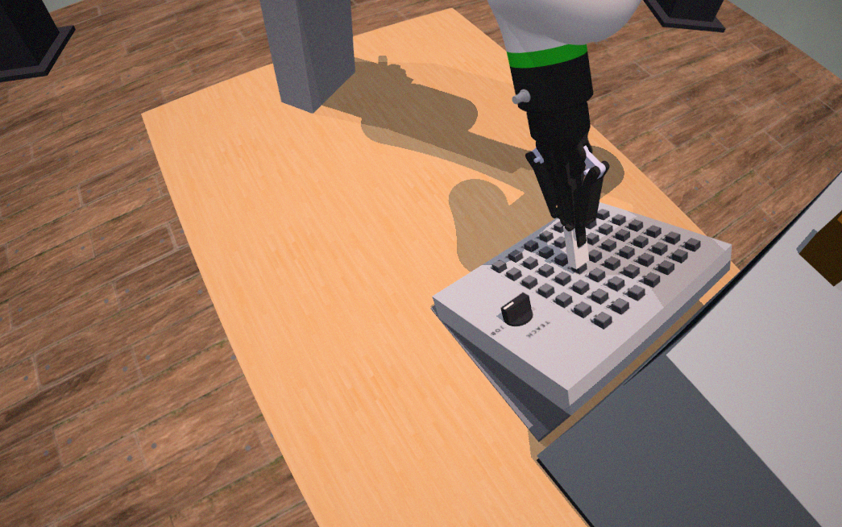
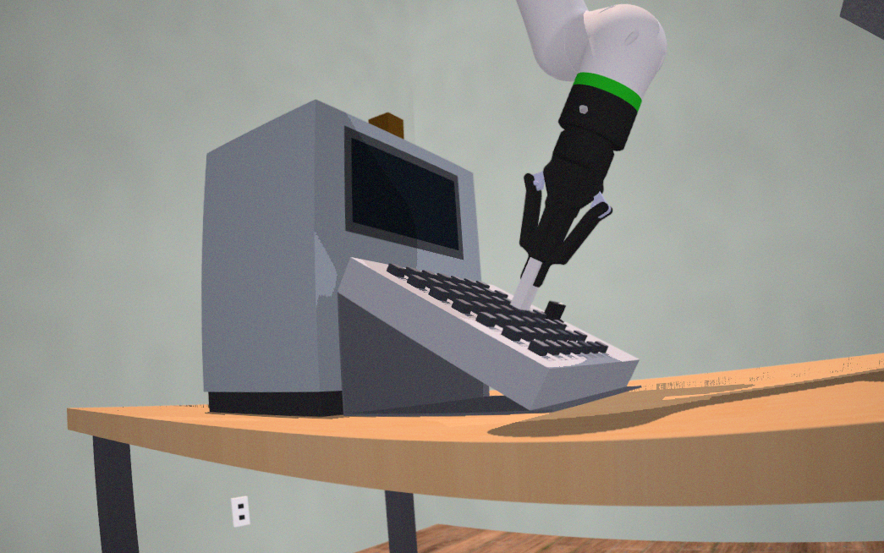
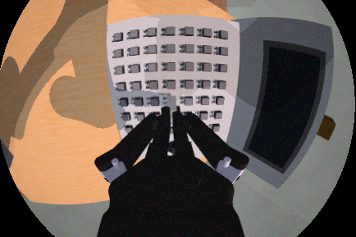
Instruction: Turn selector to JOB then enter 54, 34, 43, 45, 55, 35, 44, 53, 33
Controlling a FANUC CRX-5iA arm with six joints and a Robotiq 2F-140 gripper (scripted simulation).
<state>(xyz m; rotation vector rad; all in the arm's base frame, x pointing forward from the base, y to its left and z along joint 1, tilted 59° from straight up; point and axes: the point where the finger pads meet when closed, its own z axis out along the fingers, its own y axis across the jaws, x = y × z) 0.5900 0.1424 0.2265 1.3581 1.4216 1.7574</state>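
My hand is 20 mm past the key, 70 mm to the right of it and 30 mm above it. Also, from my hand: black selector knob: 80 mm ahead, 100 mm to the right, 20 mm below; grey keypad panel: 50 mm ahead, 10 mm to the left, 70 mm below.
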